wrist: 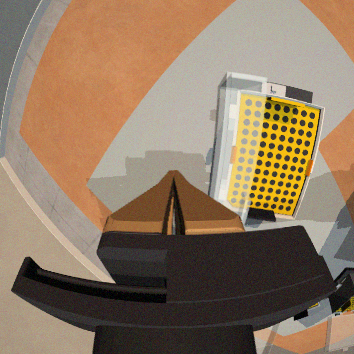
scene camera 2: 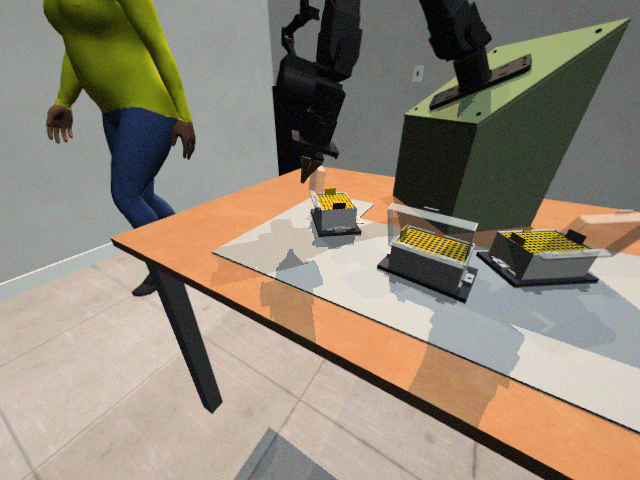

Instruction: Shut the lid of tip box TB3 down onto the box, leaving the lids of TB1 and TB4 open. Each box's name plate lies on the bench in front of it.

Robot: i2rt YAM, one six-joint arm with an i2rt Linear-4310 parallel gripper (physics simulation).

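Frame: origin at the arm's base, x ahead, y left, z up, level; millimetres.
Seen in the pictures: gripper, fingertip midpoint: [wrist: 173, 177] [scene camera 2: 301, 182]; arm's base at its link origin: [scene camera 2: 475, 86].
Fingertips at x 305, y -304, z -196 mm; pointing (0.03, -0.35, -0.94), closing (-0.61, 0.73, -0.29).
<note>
Pixels of each thing's top centre, then the offset from my fingertips to it. Level surfaces: height alone.
- middle tip box at its top centre: [scene camera 2: 436, 237] dx +39, dy +313, dz -47 mm
- right tip box at its top centre: [scene camera 2: 540, 235] dx -68, dy +480, dz -47 mm
- pale mat at its surface level: dz -113 mm
- orange bench at its surface level: dz -116 mm
My gripper [scene camera 2: 303, 178] [wrist: 173, 177] is shut and empty, its fingertips pointing down beside the open lid of the far-left tip box. That lid [scene camera 2: 317, 180] [wrist: 220, 145] is clear and stands roughly upright on the box's left edge; in the wrist view it overlaps the left columns of the yellow rack. I cannot tell whether the fingertips touch it. The tip box [scene camera 2: 336, 219] [wrist: 280, 155] holds a yellow rack. A middle tip box [scene camera 2: 426, 266] has its clear lid [scene camera 2: 439, 222] upright. A right tip box [scene camera 2: 555, 263] has its lid [scene camera 2: 610, 227] leaning back, open. No name plate is readable.
A pale mat [scene camera 2: 248, 248] [wrist: 165, 115] lies under the boxes on the orange bench [scene camera 2: 180, 222] [wrist: 85, 100]. A green pedestal [scene camera 2: 506, 165] carries the arm behind the boxes. A person [scene camera 2: 139, 155] stands beyond the bench's left end. Parts of other boxes show at the wrist view's lower right.
</note>
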